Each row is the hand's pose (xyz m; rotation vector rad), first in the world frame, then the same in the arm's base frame.
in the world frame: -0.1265 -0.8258 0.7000 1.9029 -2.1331 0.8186
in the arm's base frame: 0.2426 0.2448 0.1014 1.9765 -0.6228 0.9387
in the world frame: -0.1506 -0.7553 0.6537 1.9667 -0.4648 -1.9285
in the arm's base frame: 0.1675 0.2323 0.0578 0.8442 -0.3129 -1.3762
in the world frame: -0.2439 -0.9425 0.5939 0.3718 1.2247 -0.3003
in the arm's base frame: 0.2332 0.0650 0.1804 -0.9096 1.5402 -0.3049
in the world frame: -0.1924 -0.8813 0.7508 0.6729 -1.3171 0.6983
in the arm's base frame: 0.2479 0.2393 0.2011 0.5290 -0.1846 1.3943
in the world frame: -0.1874 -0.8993 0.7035 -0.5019 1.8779 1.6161
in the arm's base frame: 0.2567 0.1935 0.1807 0.9673 -2.3420 -1.0042
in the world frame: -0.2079 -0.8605 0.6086 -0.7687 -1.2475 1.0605
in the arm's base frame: 0.1994 0.1273 0.1237 -0.5887 -0.5342 2.2631
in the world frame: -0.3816 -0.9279 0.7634 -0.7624 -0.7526 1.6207
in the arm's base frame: 0.1590 0.1670 0.3592 -0.5943 0.1548 2.6849
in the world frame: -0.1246 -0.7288 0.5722 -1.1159 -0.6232 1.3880
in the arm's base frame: 0.1521 0.1861 -0.0174 -1.1062 0.0479 2.5814
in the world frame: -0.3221 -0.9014 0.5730 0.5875 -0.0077 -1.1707
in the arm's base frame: 0.1480 0.0422 0.2018 -0.4767 0.1436 -0.5302
